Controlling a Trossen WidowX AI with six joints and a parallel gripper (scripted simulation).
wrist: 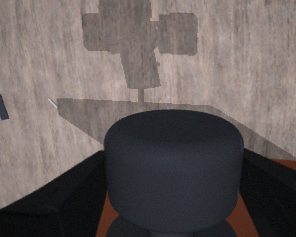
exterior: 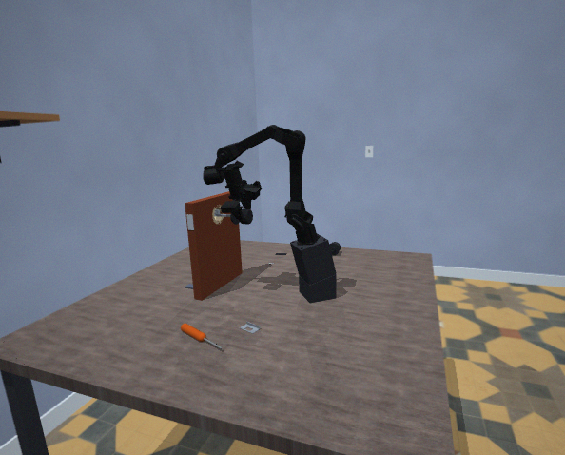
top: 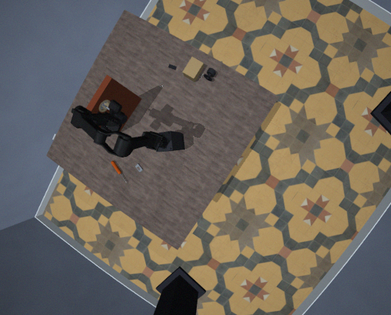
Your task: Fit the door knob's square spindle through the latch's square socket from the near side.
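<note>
The grey latch is 140 mm ahead of my hand, 20 mm below it and 10 mm to the left of it. Also, from my hand: small metal plate 320 mm below, 240 mm to the left, 180 mm behind; then orange screwdriver 370 mm to the left, 310 mm below, 100 mm behind; then white latch plate 160 mm to the left, 120 mm ahead, 20 mm below.
</note>
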